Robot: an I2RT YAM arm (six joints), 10 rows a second.
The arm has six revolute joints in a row. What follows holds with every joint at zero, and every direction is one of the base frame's. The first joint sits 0.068 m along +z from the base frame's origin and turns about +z. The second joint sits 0.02 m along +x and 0.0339 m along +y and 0.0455 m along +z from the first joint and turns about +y. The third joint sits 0.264 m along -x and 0.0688 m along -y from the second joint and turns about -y. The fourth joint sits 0.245 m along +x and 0.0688 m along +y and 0.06 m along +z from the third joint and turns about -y. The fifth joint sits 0.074 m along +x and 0.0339 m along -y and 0.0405 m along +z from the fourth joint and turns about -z. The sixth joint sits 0.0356 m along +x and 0.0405 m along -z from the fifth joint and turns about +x. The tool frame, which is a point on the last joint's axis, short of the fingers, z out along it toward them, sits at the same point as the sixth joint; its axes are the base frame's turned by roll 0, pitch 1.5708 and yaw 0 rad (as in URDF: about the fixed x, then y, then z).
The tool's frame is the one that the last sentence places.
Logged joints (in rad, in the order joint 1, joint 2, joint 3, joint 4, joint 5, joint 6), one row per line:
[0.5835, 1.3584, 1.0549, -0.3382, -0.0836, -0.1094]
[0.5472, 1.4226, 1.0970, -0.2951, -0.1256, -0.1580]
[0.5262, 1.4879, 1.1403, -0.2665, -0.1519, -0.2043]
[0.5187, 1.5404, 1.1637, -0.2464, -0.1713, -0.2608]
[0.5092, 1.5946, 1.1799, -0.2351, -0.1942, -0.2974]
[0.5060, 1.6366, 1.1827, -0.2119, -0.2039, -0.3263]
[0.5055, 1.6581, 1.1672, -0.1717, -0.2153, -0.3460]
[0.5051, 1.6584, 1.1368, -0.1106, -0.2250, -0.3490]
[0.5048, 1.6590, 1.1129, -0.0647, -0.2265, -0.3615]
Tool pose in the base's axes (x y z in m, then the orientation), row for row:
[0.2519, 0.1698, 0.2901, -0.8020, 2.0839, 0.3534]
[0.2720, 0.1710, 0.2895, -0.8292, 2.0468, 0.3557]
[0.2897, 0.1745, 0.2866, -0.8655, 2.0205, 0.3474]
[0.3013, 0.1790, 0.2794, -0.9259, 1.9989, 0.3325]
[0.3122, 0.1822, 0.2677, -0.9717, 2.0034, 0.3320]
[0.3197, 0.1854, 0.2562, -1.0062, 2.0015, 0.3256]
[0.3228, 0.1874, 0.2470, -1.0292, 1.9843, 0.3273]
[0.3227, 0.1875, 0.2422, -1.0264, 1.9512, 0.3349]
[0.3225, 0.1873, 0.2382, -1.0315, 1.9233, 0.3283]
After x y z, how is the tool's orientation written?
As a rotation vector, in radians.
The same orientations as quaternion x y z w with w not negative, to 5 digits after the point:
[-0.32090, 0.83382, 0.14140, 0.42635]
[-0.33341, 0.82300, 0.14302, 0.43710]
[-0.34882, 0.81432, 0.14001, 0.44226]
[-0.37297, 0.80521, 0.13394, 0.44113]
[-0.38956, 0.80318, 0.13310, 0.43062]
[-0.40235, 0.80035, 0.13020, 0.42497]
[-0.41194, 0.79422, 0.13100, 0.42704]
[-0.41328, 0.78565, 0.13485, 0.44018]
[-0.41727, 0.77803, 0.13281, 0.45047]

